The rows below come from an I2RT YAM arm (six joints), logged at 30 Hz.
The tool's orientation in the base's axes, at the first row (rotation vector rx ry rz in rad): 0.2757 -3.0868 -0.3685
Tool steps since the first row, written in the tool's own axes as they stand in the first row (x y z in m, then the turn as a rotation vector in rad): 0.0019 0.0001 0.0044 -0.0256 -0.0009 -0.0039; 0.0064 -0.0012 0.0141 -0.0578 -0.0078 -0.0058; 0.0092 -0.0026 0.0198 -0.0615 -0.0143 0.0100; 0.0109 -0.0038 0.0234 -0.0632 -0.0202 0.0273
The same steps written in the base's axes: -0.0021 0.0008 -0.0043 0.0255 0.0028 0.0036; -0.0067 0.0010 -0.0140 0.0585 0.0014 0.0038; -0.0094 0.0005 -0.0199 0.0626 -0.0005 -0.0131; -0.0110 -0.0001 -0.0236 0.0646 -0.0018 -0.0313
